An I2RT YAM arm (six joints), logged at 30 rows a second.
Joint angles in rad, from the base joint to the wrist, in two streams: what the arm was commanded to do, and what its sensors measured. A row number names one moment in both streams.
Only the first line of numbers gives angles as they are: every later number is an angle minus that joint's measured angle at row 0.
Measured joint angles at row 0:
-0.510, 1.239, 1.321, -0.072, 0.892, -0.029
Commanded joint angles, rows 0 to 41:
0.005, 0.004, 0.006, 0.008, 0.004, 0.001
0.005, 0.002, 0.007, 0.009, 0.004, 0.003
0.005, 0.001, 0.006, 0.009, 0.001, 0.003
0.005, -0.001, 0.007, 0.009, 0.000, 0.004
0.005, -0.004, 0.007, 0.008, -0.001, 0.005
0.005, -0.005, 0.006, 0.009, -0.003, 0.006
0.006, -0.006, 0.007, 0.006, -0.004, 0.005
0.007, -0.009, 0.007, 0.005, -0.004, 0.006
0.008, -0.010, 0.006, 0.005, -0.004, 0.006
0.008, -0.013, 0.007, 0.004, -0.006, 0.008
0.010, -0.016, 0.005, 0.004, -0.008, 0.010
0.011, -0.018, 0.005, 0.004, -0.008, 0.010
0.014, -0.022, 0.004, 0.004, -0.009, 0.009
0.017, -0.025, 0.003, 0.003, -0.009, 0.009
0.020, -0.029, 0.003, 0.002, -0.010, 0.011
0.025, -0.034, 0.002, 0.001, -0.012, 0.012
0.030, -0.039, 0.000, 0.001, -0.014, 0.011
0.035, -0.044, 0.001, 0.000, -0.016, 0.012
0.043, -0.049, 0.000, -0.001, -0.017, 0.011
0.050, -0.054, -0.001, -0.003, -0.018, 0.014
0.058, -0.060, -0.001, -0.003, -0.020, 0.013
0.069, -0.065, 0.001, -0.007, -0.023, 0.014
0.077, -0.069, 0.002, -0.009, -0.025, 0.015
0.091, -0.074, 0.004, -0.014, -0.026, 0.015
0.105, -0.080, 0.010, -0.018, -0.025, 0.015
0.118, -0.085, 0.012, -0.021, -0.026, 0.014
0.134, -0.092, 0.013, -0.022, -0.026, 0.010
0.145, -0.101, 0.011, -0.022, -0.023, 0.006
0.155, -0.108, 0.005, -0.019, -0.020, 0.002
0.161, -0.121, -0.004, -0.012, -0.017, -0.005
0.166, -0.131, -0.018, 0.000, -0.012, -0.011
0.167, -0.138, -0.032, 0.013, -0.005, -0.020
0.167, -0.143, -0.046, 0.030, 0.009, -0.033
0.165, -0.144, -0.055, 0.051, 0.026, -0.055
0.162, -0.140, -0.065, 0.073, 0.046, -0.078
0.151, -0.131, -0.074, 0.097, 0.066, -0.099
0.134, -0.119, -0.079, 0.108, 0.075, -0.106
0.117, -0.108, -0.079, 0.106, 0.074, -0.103
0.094, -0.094, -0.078, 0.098, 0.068, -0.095
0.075, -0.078, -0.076, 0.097, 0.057, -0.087
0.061, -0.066, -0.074, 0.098, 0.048, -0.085
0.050, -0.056, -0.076, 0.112, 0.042, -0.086
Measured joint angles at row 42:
0.078, -0.083, -0.065, 0.079, 0.035, -0.072
